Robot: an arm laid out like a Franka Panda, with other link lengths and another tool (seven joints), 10 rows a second.
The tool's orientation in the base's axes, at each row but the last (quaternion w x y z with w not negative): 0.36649, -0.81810, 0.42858, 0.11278; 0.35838, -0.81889, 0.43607, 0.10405; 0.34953, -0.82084, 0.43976, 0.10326; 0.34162, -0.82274, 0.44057, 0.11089; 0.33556, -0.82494, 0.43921, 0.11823; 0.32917, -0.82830, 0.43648, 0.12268
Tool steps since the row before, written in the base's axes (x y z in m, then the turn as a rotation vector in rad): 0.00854, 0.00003, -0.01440, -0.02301, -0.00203, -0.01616; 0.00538, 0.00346, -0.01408, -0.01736, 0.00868, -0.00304; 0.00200, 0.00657, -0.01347, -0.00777, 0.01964, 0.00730; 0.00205, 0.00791, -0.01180, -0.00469, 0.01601, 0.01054; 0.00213, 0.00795, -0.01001, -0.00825, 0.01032, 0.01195; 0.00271, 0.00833, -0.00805, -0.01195, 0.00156, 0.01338
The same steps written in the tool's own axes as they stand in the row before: 0.01235, 0.00054, 0.01129, -0.00466, 0.02690, 0.00701; 0.00780, 0.00149, 0.01327, -0.01447, 0.01205, 0.00561; 0.00334, 0.00249, 0.01453, -0.02084, -0.00460, 0.00662; 0.00177, 0.00085, 0.01422, -0.01824, -0.00720, 0.00219; 0.00102, -0.00030, 0.01292, -0.01735, -0.00276, -0.00296; 0.00019, -0.00200, 0.01173, -0.01460, 0.00312, -0.01007
